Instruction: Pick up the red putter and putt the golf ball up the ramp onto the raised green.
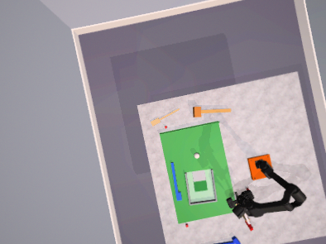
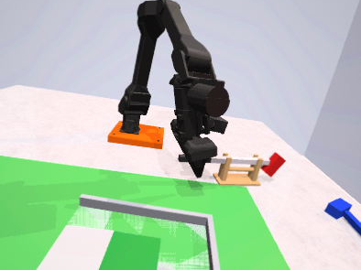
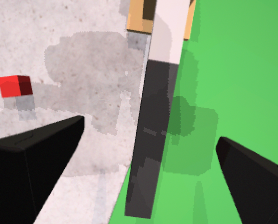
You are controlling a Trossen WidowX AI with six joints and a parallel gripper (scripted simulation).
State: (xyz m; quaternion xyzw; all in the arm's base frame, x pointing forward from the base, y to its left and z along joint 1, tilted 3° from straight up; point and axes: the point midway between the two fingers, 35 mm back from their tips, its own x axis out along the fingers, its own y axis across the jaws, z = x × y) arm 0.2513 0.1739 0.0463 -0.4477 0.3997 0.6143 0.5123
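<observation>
Now: the red putter 11 cm to the left of my gripper tip, 2 cm behind it and 2 cm above it. From my gripper tip the other things lie so: white golf ball (36 cm to the right, 21 cm ahead, 2 cm below).
</observation>
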